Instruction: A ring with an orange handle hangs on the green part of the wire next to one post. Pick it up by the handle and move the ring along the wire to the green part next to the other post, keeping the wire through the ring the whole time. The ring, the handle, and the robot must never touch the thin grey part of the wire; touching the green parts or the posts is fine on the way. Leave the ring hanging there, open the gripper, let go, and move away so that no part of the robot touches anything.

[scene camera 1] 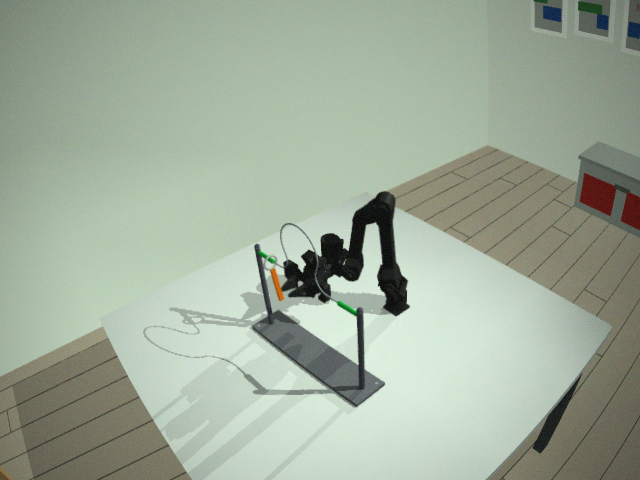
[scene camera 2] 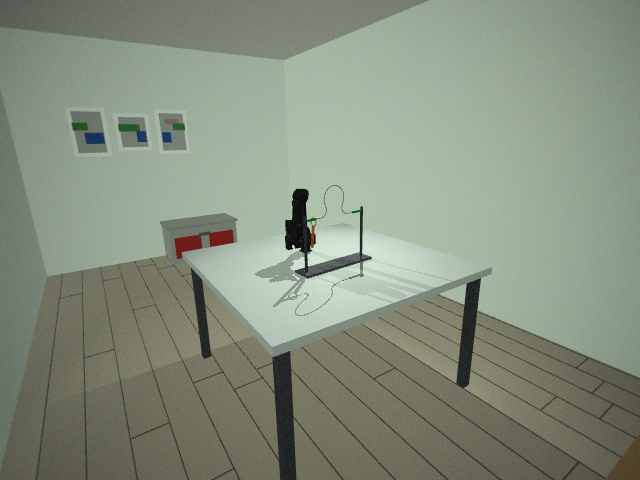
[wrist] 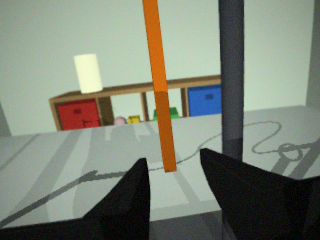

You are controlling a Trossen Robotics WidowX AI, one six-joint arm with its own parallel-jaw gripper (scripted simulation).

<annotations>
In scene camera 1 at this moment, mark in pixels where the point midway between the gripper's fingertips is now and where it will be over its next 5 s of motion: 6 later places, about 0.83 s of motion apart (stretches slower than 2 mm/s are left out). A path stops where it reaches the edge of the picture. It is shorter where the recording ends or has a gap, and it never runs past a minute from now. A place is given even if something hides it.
My gripper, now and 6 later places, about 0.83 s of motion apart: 284,293; 277,298; 270,301; 266,304; 265,304; 264,304; 265,304
</annotations>
